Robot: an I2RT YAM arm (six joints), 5 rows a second.
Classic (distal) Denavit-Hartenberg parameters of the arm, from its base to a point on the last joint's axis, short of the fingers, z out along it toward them. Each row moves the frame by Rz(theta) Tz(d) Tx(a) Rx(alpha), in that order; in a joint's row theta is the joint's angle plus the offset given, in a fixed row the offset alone. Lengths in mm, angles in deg.
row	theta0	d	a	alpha
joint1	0	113.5	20	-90
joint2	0	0	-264	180
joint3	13.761	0	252.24	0
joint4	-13.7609	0	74	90
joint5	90	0	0	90
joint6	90	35.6	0	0
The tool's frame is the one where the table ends.
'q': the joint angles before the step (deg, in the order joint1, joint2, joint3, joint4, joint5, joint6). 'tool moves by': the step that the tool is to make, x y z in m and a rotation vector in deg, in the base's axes. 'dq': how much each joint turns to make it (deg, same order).
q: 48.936, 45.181, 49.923, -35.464, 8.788, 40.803
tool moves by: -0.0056, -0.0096, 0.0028, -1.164, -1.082, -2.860
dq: -0.040, -2.136, 0.272, -2.590, 3.231, 0.088
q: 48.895, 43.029, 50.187, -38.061, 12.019, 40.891
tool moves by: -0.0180, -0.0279, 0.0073, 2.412, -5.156, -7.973
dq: 0.032, -8.054, -1.150, -2.209, 8.129, 1.877
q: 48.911, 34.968, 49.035, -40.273, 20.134, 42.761
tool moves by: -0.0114, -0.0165, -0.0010, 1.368, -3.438, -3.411
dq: -0.048, -5.501, -1.739, -0.413, 3.761, -0.153
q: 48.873, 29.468, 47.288, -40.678, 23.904, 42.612
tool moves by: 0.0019, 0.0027, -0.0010, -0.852, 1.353, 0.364
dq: 0.037, 1.173, 0.428, -0.914, -0.484, 0.316
